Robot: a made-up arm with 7 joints. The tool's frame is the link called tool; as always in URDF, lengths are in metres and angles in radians. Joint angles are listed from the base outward.
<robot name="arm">
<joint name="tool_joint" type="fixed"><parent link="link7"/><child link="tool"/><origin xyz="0.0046 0.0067 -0.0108" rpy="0 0 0"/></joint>
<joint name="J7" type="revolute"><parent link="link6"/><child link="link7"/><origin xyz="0.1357 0.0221 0.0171" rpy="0 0 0"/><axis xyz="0 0 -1"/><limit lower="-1.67" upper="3"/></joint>
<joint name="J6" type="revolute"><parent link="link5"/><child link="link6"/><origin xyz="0.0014 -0.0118 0.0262" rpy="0 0 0"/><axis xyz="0 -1 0"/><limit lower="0.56" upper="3.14"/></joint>
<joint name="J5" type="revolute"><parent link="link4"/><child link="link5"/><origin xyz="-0.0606 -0.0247 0.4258" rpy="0 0 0"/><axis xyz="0 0 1"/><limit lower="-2.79" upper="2.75"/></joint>
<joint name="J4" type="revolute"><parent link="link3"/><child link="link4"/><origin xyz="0.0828 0.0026 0.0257" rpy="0 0 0"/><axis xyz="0 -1 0"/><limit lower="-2.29" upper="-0.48"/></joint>
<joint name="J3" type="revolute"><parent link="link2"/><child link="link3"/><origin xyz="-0.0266 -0.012 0.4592" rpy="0 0 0"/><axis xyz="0 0 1"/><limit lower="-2.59" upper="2.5"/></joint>
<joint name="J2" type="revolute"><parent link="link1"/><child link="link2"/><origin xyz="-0.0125 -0.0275 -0.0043" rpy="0 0 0"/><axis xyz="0 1 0"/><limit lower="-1.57" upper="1.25"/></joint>
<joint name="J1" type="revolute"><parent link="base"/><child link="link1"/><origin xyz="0.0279 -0.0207 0.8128" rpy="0 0 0"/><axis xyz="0 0 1"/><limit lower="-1.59" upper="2.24"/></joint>
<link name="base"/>
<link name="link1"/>
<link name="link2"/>
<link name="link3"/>
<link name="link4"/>
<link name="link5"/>
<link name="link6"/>
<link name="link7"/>
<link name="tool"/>
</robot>
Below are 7 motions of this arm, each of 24 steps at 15 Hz.
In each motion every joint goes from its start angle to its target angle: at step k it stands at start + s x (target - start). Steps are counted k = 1, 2, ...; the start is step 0. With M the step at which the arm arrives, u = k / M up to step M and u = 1 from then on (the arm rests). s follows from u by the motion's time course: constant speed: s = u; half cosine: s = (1 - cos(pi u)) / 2; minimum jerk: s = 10 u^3 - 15 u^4 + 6 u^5.
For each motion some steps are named. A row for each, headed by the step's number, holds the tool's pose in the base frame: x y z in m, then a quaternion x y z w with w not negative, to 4 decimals.
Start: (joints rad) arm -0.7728 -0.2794 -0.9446 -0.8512 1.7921 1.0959 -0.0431
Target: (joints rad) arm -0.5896 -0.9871 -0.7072 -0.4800 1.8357 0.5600 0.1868
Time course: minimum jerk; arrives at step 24
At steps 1, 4, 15, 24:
1: -0.2548 -0.2927 1.7813 0.2935 -0.6310 -0.0763 0.7140
4: -0.2643 -0.2705 1.7855 0.2900 -0.6280 -0.0595 0.7197
15: -0.5339 0.1555 1.6809 0.1175 -0.5567 0.2110 0.7949
24: -0.6548 0.2857 1.5368 0.0049 -0.5351 0.2736 0.7992

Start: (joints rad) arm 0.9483 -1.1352 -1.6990 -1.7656 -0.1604 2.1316 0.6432
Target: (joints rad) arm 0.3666 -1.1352 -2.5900 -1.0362 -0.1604 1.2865 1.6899
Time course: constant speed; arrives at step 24
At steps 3, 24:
3: 0.1815 -0.9159 0.8723 0.4463 -0.0694 -0.7123 0.5372
24: -0.7601 -0.6690 0.6681 -0.2890 -0.2910 0.8339 0.3693

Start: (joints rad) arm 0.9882 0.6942 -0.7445 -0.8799 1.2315 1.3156 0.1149
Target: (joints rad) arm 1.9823 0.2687 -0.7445 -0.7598 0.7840 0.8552 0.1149
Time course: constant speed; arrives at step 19
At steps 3, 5, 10, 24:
3: 0.6839 0.5660 1.3433 0.3083 0.1765 0.3125 0.8810
5: 0.6051 0.6109 1.3788 0.2843 0.1858 0.3723 0.8638
10: 0.4033 0.6716 1.4609 0.2235 0.1985 0.5088 0.8073
24: 0.0913 0.6219 1.5823 0.1237 0.1906 0.7046 0.6722

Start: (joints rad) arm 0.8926 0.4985 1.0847 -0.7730 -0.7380 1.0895 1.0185
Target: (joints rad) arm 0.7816 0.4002 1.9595 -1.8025 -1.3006 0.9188 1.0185
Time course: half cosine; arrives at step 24
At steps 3, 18, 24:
3: 0.1244 0.7074 1.4765 -0.0312 -0.1107 0.2802 0.9530
18: -0.3596 0.4666 1.2733 -0.1649 -0.4331 0.5471 0.6971
24: -0.4107 0.3818 1.2297 -0.1549 -0.5097 0.5681 0.6272

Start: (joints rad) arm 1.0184 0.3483 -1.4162 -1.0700 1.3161 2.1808 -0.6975
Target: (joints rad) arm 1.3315 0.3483 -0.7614 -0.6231 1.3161 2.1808 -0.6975
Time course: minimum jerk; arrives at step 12
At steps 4, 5, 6, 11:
4: 0.6470 0.0015 1.6278 0.2688 -0.5827 0.2285 0.7321
5: 0.6365 0.0778 1.6385 0.3100 -0.5733 0.2834 0.7035
6: 0.6121 0.1576 1.6511 0.3567 -0.5601 0.3405 0.6656
11: 0.4659 0.3492 1.6951 0.5072 -0.4986 0.4854 0.5085

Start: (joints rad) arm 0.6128 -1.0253 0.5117 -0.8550 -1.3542 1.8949 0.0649
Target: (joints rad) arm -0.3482 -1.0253 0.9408 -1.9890 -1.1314 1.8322 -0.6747
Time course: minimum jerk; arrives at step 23
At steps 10, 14, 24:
10: -0.4351 0.2458 1.5546 -0.5358 -0.7273 0.0879 0.4198
14: -0.1696 0.4524 1.4232 -0.7528 -0.4341 0.2193 0.4436
24: 0.1002 0.4733 1.2504 -0.8296 -0.0808 0.3136 0.4548

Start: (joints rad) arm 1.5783 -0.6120 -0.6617 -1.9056 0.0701 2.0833 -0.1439
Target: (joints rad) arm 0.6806 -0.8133 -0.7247 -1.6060 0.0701 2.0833 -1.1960
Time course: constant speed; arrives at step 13
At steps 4, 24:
4: 0.4953 -0.0779 1.4845 0.2685 -0.3591 0.4354 0.7807
24: 0.2252 -0.4759 1.5470 -0.0570 -0.5762 0.3919 0.7149

